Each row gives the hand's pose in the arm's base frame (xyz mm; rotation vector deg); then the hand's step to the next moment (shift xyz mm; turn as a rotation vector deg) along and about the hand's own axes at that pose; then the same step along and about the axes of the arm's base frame.
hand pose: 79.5 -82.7 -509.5 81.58 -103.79 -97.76
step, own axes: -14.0 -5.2 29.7 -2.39 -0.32 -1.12
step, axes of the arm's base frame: -13.3 29.7 -6.8 2.13 1.24 1.00
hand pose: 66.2 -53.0 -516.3 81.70 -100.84 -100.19
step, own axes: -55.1 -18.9 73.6 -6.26 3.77 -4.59
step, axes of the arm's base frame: -22.2 90.7 -9.8 4.86 1.24 7.02
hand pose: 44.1 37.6 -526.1 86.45 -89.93 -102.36
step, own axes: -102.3 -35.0 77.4 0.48 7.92 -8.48
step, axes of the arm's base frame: -12.0 132.3 6.7 3.94 -7.48 7.97
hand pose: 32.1 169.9 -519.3 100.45 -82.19 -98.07
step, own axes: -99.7 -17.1 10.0 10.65 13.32 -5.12
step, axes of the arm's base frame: 19.4 90.6 41.8 -3.47 -16.58 5.48
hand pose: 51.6 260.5 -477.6 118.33 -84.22 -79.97
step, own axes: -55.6 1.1 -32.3 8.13 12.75 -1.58
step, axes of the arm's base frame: 23.4 35.8 48.0 -6.05 -13.13 4.69
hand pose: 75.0 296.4 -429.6 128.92 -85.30 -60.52
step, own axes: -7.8 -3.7 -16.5 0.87 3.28 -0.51
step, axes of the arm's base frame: 12.1 5.5 13.0 -1.75 -2.33 1.81
